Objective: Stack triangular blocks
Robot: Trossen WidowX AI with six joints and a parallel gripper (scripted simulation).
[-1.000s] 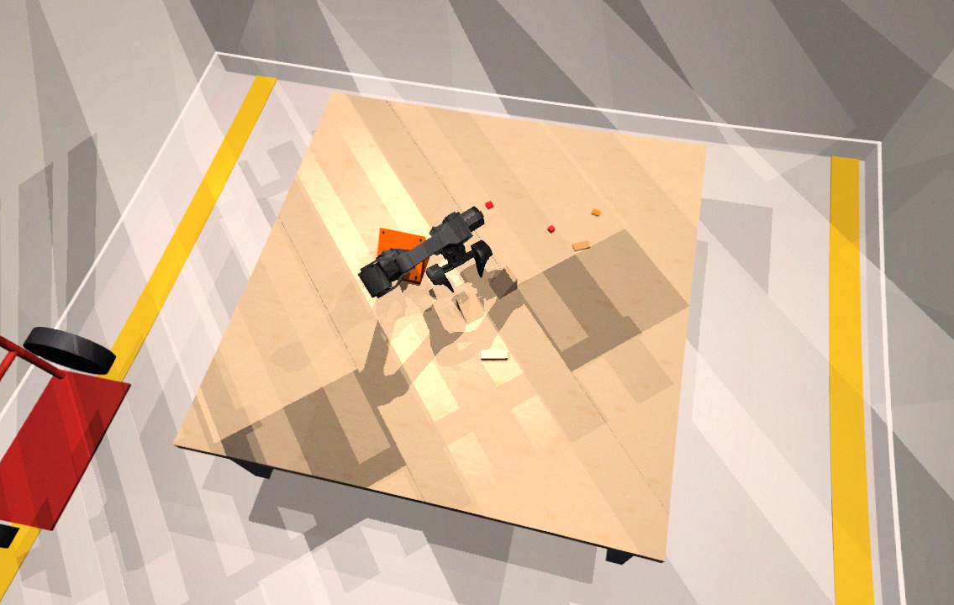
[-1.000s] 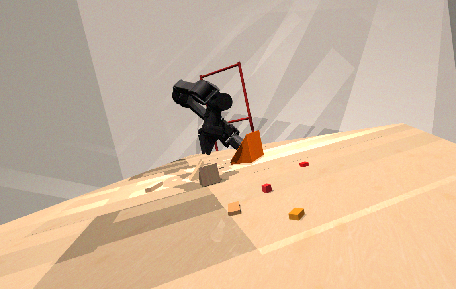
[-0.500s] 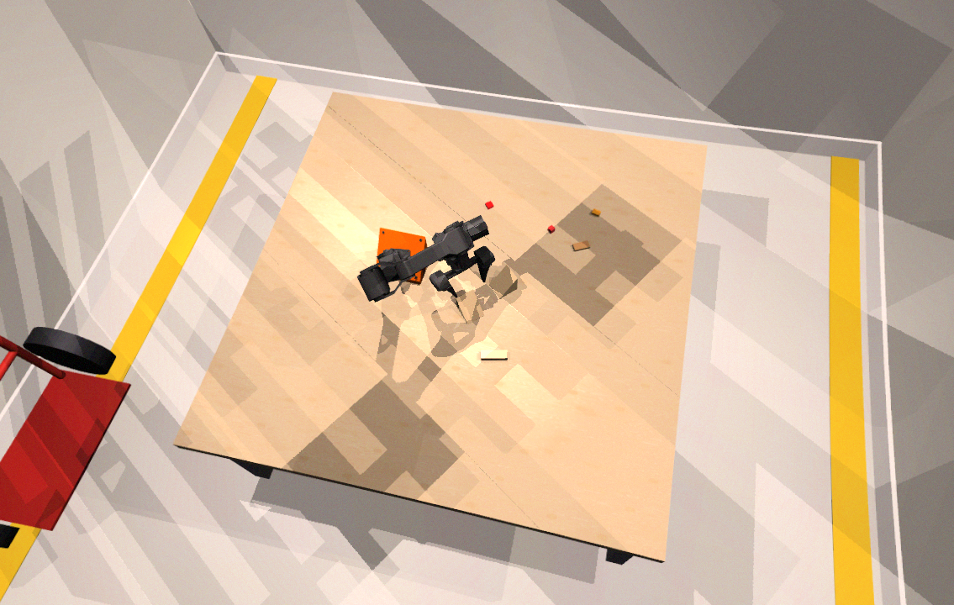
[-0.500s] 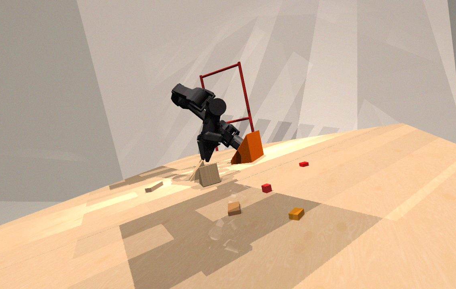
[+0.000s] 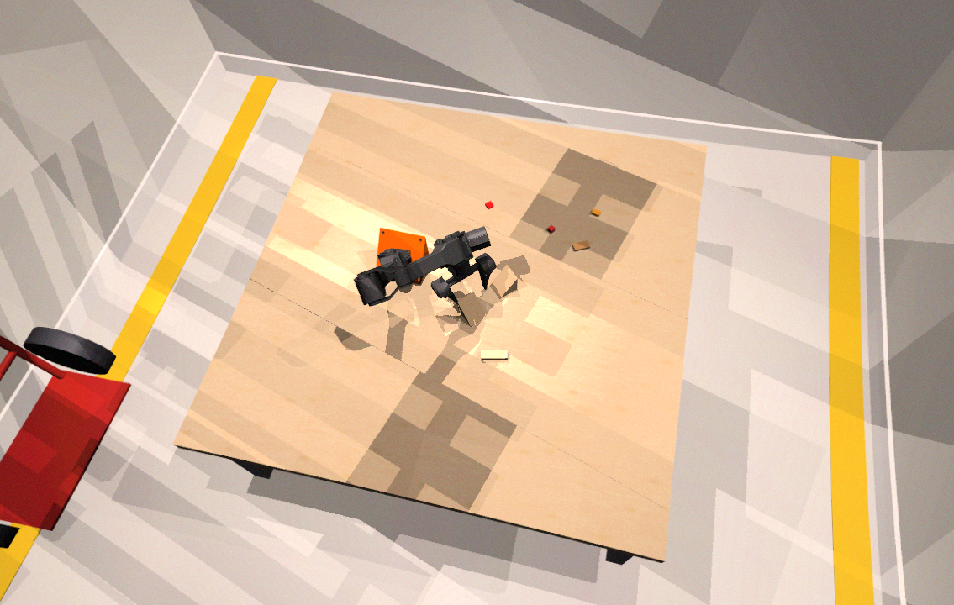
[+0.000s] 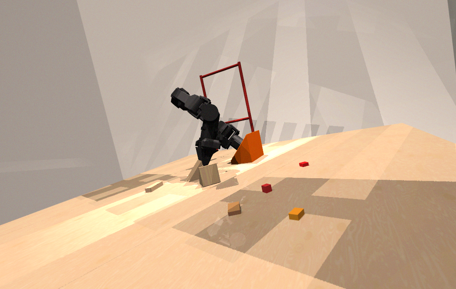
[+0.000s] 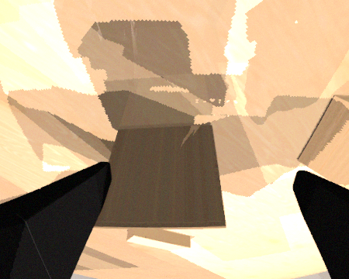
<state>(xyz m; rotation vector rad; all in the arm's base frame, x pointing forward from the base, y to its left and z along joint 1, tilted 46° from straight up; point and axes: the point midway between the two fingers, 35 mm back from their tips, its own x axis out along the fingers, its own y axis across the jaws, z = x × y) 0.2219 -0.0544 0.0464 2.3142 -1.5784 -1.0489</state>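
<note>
My gripper tip is 160 mm to the left of the thin flat wooden piece, 90 mm short of it and 30 mm above it. The rest, counted from my gripper tip: orange cube: 370 mm to the left, 330 mm ahead, 30 mm below.
</note>
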